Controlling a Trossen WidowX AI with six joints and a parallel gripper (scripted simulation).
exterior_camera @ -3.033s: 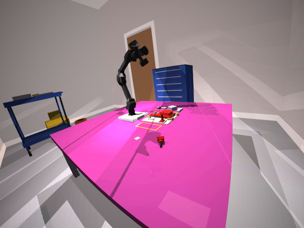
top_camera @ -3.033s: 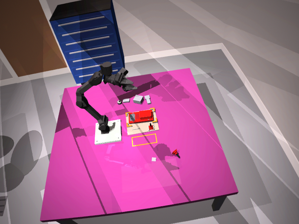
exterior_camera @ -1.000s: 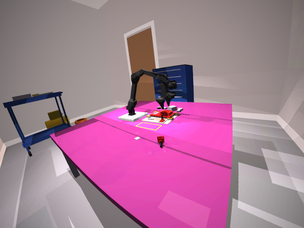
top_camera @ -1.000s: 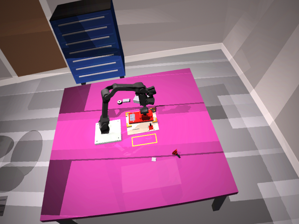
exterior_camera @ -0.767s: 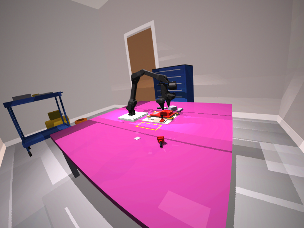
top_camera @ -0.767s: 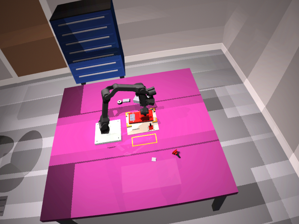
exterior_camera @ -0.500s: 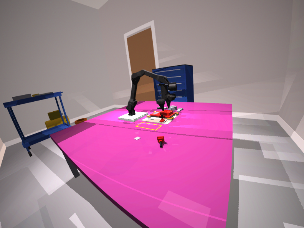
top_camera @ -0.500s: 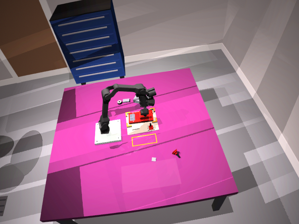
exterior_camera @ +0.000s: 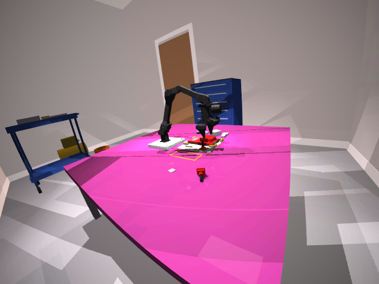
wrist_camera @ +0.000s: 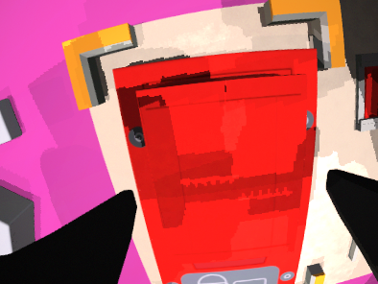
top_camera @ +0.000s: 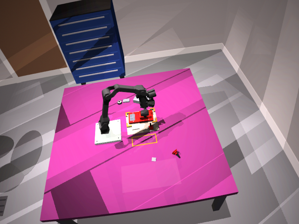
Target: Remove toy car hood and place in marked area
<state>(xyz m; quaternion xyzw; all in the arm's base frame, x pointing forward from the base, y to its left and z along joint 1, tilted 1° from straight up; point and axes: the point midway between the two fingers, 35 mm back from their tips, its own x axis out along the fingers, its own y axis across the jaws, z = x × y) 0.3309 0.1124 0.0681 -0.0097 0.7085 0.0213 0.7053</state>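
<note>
The red hood panel lies 10 mm below my gripper tip.
</note>
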